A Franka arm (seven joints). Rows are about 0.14 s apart.
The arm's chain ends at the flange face. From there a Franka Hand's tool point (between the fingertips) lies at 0.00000 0.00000 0.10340 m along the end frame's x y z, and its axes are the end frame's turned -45 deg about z.
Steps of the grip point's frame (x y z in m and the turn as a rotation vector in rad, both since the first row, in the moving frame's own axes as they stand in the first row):
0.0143, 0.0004, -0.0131, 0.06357, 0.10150, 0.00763
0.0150, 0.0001, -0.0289, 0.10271, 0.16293, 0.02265
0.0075, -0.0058, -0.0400, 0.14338, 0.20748, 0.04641
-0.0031, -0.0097, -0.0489, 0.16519, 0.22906, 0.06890
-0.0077, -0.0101, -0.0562, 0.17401, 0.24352, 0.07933
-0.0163, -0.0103, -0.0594, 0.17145, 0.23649, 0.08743
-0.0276, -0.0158, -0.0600, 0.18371, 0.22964, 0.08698
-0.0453, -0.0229, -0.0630, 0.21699, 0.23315, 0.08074
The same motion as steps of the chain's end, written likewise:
0.0076, 0.0022, -0.0124, 0.11672, 0.02682, 0.00763
0.0061, 0.0087, -0.0270, 0.18784, 0.04258, 0.02265
-0.0040, 0.0159, -0.0367, 0.24810, 0.04533, 0.04641
-0.0146, 0.0236, -0.0448, 0.27878, 0.04516, 0.06890
-0.0188, 0.0281, -0.0516, 0.29524, 0.04915, 0.07933
-0.0248, 0.0334, -0.0550, 0.28846, 0.04599, 0.08743
-0.0353, 0.0379, -0.0556, 0.29228, 0.03248, 0.08698
-0.0507, 0.0481, -0.0578, 0.31830, 0.01143, 0.08074

